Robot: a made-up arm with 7 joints. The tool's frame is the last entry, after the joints.
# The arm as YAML. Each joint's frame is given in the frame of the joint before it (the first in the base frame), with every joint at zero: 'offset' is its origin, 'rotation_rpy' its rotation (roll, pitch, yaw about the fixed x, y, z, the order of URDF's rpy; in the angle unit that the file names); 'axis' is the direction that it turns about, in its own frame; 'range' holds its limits. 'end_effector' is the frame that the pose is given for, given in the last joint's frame.
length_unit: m
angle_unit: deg
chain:
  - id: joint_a
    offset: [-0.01, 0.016, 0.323]
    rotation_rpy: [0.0, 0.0, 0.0]
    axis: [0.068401, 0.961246, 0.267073]
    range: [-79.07, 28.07]
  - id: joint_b
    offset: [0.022, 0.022, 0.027]
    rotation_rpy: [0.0, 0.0, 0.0]
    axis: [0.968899, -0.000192, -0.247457]
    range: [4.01, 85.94]
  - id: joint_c
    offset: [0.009, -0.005, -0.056]
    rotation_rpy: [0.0, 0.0, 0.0]
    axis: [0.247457, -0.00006, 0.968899]
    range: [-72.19, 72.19]
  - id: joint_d
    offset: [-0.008, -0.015, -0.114]
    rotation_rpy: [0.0, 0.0, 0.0]
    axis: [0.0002, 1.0, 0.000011]
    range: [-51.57, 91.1]
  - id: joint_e
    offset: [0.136, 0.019, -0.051]
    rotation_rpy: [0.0, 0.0, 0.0]
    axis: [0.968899, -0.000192, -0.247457]
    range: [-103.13, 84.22]
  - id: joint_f
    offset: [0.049, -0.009, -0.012]
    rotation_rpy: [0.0, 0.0, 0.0]
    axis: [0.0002, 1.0, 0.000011]
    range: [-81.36, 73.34]
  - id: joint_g
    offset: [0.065, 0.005, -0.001]
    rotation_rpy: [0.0, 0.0, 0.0]
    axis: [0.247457, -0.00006, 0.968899]
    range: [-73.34, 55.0]
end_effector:
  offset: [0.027, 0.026, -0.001]
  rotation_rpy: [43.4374, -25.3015, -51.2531]
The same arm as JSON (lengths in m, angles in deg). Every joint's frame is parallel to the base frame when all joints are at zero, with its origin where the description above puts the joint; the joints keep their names.
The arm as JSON. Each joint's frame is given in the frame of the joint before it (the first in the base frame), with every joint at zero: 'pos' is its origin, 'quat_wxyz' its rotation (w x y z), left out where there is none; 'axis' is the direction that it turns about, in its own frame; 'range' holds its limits. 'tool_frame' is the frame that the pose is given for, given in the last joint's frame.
{
  "length_unit": "m",
  "angle_unit": "deg",
  "joints": [
    {
      "joint": "joint_a",
      "pos": [
        -0.01,
        0.016,
        0.323
      ],
      "axis": [
        0.068403,
        0.961235,
        0.26711
      ],
      "range": [
        -79.07,
        28.07
      ]
    },
    {
      "joint": "joint_b",
      "pos": [
        0.022,
        0.022,
        0.027
      ],
      "axis": [
        0.968889,
        -0.0002,
        -0.247497
      ],
      "range": [
        4.01,
        85.94
      ]
    },
    {
      "joint": "joint_c",
      "pos": [
        0.009,
        -0.005,
        -0.056
      ],
      "axis": [
        0.247497,
        -0.0001,
        0.968889
      ],
      "range": [
        -72.19,
        72.19
      ]
    },
    {
      "joint": "joint_d",
      "pos": [
        -0.008,
        -0.015,
        -0.114
      ],
      "axis": [
        0.0002,
        1.0,
        0.0
      ],
      "range": [
        -51.57,
        91.1
      ]
    },
    {
      "joint": "joint_e",
      "pos": [
        0.136,
        0.019,
        -0.051
      ],
      "axis": [
        0.968889,
        -0.0002,
        -0.247497
      ],
      "range": [
        -103.13,
        84.22
      ]
    },
    {
      "joint": "joint_f",
      "pos": [
        0.049,
        -0.009,
        -0.012
      ],
      "axis": [
        0.0002,
        1.0,
        0.0
      ],
      "range": [
        -81.36,
        73.34
      ]
    },
    {
      "joint": "joint_g",
      "pos": [
        0.065,
        0.005,
        -0.001
      ],
      "axis": [
        0.247497,
        -0.0001,
        0.968889
      ],
      "range": [
        -73.34,
        55.0
      ]
    }
  ],
  "tool_frame": {
    "pos": [
      0.027,
      0.026,
      -0.001
    ],
    "quat_wxyz": [
      0.852344,
      0.237552,
      -0.339609,
      -0.318975
    ]
  }
}

